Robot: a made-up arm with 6 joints.
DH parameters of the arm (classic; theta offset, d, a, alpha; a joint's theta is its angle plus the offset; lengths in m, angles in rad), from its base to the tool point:
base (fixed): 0 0.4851 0.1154 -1.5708
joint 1: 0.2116 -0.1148 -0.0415 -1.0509
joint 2: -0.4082 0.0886 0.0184 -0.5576
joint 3: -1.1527 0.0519 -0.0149 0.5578
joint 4: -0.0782 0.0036 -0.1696 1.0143
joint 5: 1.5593 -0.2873 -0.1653 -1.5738
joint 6: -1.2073 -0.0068 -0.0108 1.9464
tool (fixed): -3.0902 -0.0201 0 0
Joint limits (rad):
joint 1: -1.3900..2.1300
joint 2: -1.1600..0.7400
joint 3: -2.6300..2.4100
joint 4: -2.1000..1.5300
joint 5: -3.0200..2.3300
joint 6: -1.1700..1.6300
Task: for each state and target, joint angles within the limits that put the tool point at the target. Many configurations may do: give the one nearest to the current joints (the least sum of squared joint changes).
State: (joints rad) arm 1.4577 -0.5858 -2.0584 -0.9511 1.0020 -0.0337
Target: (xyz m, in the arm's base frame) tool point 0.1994 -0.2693 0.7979
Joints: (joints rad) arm 2.1300 -0.8670 -2.6300 -1.4382 0.2185 0.1986
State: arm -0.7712 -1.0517 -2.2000 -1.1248 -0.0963 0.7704
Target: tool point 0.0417 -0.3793 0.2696
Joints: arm -0.7649 -1.1600 -2.6300 -1.9045 -0.0691 0.7329
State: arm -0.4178 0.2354 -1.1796 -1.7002 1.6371 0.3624
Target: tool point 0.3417 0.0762 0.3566
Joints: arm -0.2566 0.7400 -0.4625 -0.9336 1.7118 0.3068
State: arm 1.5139 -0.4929 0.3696 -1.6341 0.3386 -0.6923
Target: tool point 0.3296 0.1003 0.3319
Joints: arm 1.0599 -0.6017 0.3978 -1.4945 -0.2902 -0.5183
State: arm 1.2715 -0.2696 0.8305 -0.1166 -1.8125 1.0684
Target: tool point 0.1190 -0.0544 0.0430
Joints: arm 1.2858 -0.7219 0.3916 -0.5754 -1.9384 1.0485
